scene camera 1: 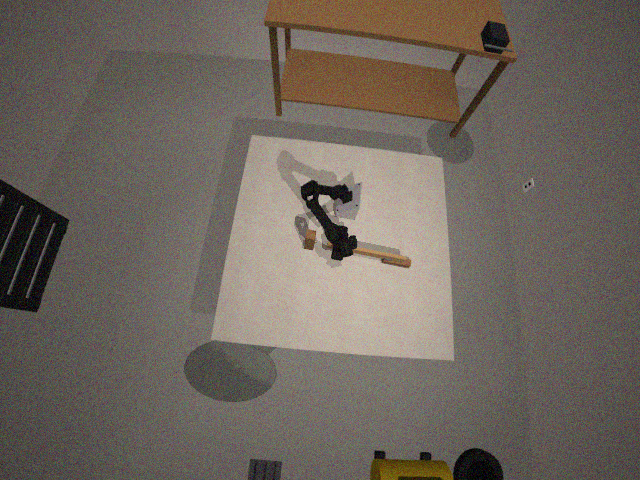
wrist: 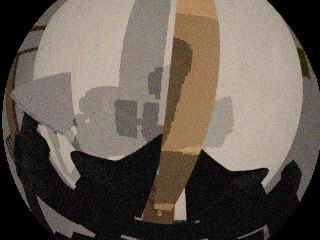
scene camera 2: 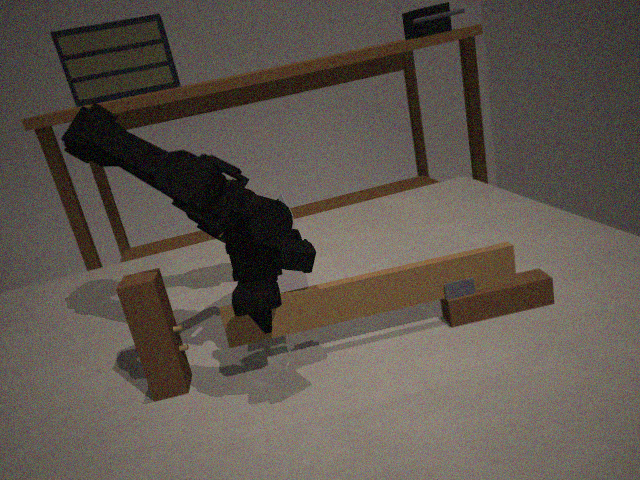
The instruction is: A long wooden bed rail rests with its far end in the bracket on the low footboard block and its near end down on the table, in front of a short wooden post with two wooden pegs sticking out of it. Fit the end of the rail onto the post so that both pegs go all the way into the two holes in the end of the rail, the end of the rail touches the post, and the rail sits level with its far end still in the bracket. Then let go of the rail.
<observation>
In view: the gripper (scene camera 2: 268, 329), a wooden bed rail (scene camera 2: 337, 301) and a wooden post (scene camera 2: 143, 296).
The gripper shows as well in the wrist view (wrist: 173, 139).
</observation>
